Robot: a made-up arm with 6 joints.
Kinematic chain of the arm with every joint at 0, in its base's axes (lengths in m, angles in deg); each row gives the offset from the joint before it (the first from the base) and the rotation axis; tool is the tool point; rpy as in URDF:
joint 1: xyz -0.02 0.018 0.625 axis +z
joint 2: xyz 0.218 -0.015 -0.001 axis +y
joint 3: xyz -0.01 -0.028 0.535 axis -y
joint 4: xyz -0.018 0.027 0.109 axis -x
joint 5: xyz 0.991 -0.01 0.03 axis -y
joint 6: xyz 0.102 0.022 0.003 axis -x
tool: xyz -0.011 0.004 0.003 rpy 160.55 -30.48 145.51
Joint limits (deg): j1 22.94..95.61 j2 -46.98..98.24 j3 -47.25..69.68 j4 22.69..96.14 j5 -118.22..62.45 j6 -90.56..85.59
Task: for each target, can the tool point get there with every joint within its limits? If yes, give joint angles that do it. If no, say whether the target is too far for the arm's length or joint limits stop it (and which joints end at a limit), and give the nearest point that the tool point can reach.
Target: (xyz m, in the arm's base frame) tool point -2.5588 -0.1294 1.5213
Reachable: no: too far | nearest point -0.7903 -0.2636 1.7891 | short by 1.794 m
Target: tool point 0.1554 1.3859 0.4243
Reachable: yes | joints 84.86 40.77 -0.07 63.63 -60.25 61.53
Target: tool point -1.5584 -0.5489 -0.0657
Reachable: no: joint limits stop it (at a limit: joint 2, joint 3, joint 5) | nearest point -0.1160 -0.0174 -0.0846 | short by 1.537 m
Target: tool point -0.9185 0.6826 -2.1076
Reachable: no: too far | nearest point -0.1468 0.7582 -0.5052 | short by 1.780 m
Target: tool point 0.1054 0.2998 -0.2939
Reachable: yes | joints 67.96 85.81 -33.84 71.98 -22.40 4.38
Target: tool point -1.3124 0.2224 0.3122
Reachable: no: joint limits stop it (at a limit: joint 1, joint 3, joint 5) | nearest point -0.1622 0.4779 -0.0834 | short by 1.243 m
